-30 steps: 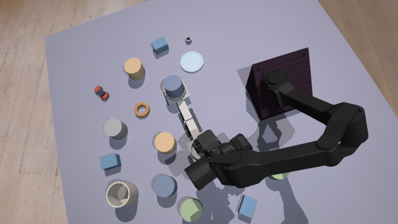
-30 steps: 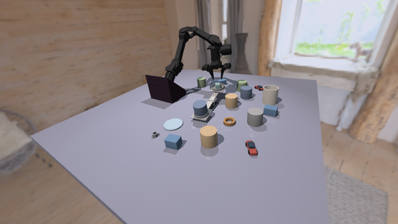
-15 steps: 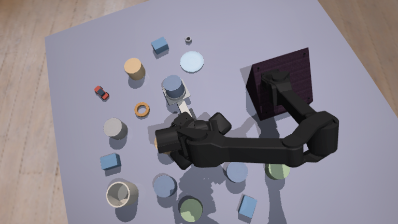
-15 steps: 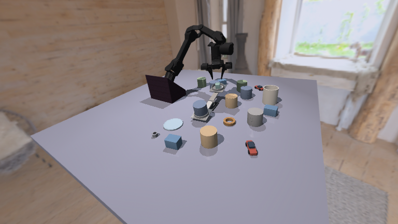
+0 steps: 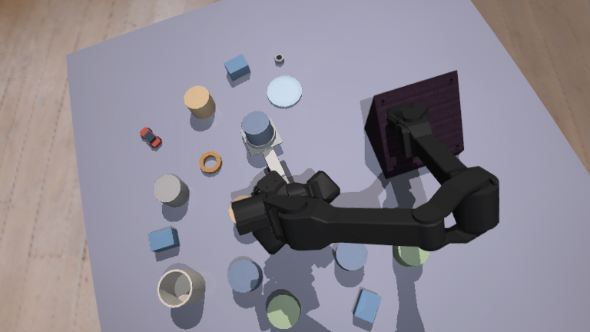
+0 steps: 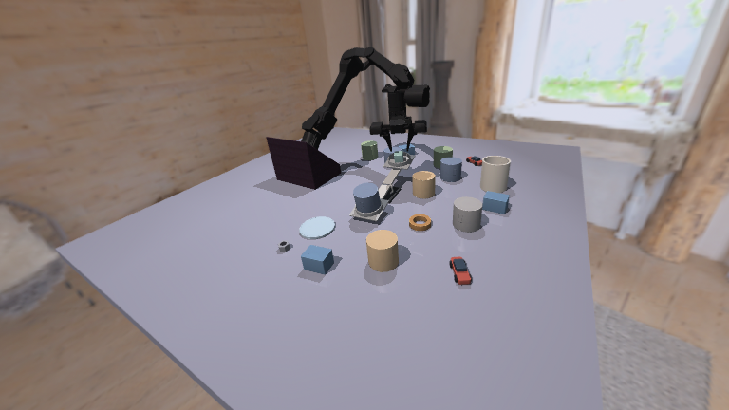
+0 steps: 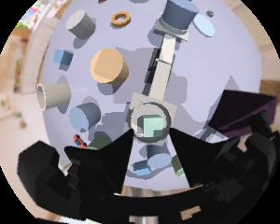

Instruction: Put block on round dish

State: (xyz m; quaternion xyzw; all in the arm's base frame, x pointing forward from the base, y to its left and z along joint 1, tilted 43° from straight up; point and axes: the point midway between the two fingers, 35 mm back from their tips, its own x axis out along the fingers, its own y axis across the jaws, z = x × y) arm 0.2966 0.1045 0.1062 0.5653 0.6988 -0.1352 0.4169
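The block is 20 mm below my gripper tip. Also, from my gripper tip: beam: 20 mm ahead, 120 mm to the right, 70 mm below; then beige cup: 300 mm ahead, 70 mm to the left, 70 mm below; then balance: 20 mm ahead, 120 mm to the right, 80 mm below.
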